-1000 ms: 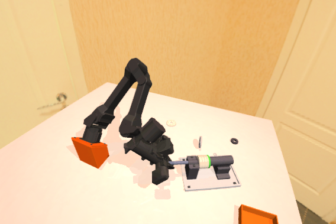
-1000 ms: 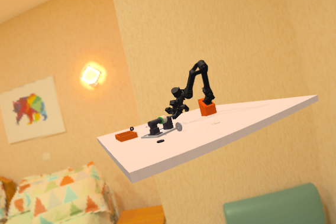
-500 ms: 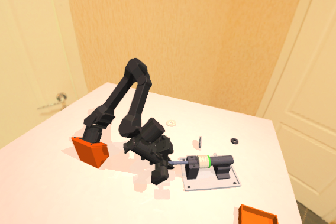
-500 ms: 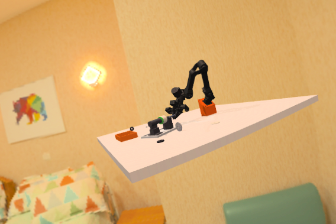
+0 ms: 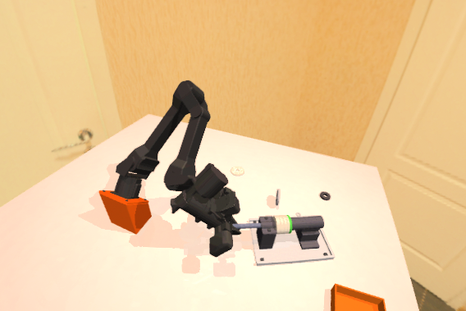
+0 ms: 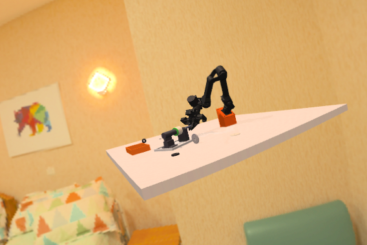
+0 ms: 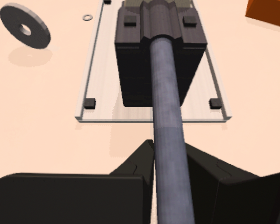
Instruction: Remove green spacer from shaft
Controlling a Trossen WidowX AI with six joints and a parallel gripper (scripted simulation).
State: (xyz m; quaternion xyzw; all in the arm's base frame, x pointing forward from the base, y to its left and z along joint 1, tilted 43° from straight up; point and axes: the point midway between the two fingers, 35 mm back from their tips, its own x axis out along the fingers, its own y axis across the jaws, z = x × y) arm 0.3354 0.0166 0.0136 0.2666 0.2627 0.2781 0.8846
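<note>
My gripper tip is 40 mm short of the grey shaft, 20 mm to the right of it and 20 mm below it. The rest, counted from my gripper tip: grey washer (90 mm ahead, 190 mm to the left, 30 mm below); then orange tray (320 mm ahead, 170 mm to the right, 50 mm below); then green spacer (130 mm ahead, 50 mm to the left, 20 mm above).
</note>
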